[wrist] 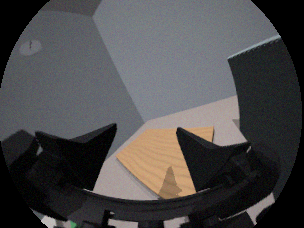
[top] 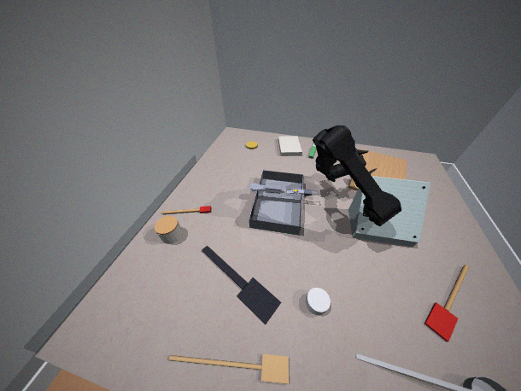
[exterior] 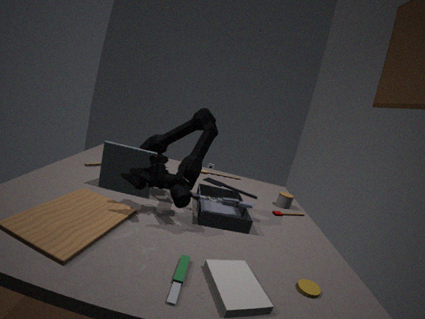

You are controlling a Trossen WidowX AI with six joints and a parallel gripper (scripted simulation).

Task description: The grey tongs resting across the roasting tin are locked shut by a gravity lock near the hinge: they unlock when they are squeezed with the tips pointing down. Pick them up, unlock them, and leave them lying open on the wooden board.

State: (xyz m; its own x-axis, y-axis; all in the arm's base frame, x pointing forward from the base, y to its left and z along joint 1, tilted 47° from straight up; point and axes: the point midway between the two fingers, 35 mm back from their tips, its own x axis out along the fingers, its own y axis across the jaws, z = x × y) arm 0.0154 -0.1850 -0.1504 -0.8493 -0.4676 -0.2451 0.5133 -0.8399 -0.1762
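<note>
Now: gripper tip 370 mm short of the grey roasting tin, 210 mm to the right of it and 120 mm above it. Round my gripper tip: wooden board 110 mm behind, 110 mm to the right, 140 mm below; white block 380 mm ahead, 260 mm to the right, 140 mm below; green-handled tool 230 mm ahead, 270 mm to the right, 140 mm below.
</note>
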